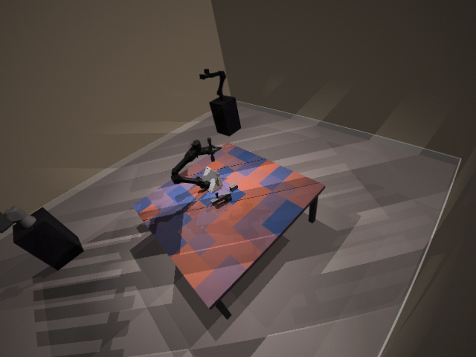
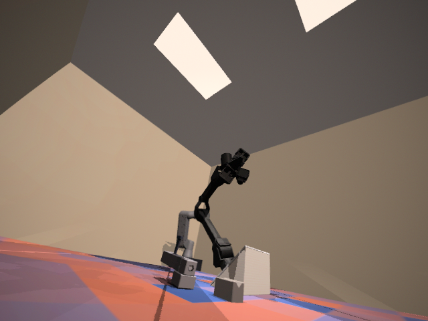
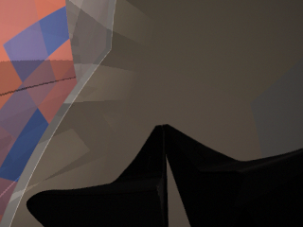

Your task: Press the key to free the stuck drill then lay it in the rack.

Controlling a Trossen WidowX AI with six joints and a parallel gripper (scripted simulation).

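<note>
Now: the small dark part 35 cm below my gripper tip, 21 cm to the right of it and 4 cm ahead of it. Also, from my gripper tip: rack: 43 cm below, 1 cm ahead; then drill: 40 cm below, 16 cm to the right, 5 cm ahead.
</note>
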